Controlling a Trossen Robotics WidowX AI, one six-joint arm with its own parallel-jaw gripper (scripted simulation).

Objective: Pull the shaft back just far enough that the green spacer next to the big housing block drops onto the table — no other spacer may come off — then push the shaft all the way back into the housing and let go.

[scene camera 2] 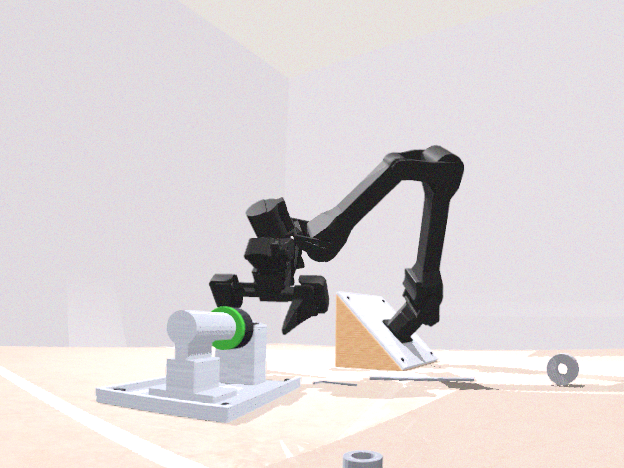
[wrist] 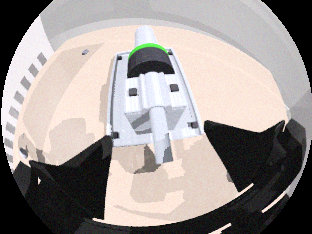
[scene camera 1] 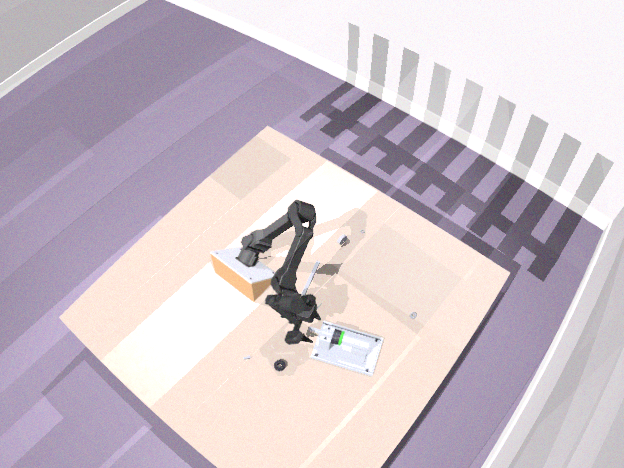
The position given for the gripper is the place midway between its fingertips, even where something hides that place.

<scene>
The gripper shows in scene camera 2 (252,331), in the wrist view (158,132) and in scene camera 1 (316,331). The same spot on a housing block: (wrist: 129,101) is (scene camera 2: 259,324).
</scene>
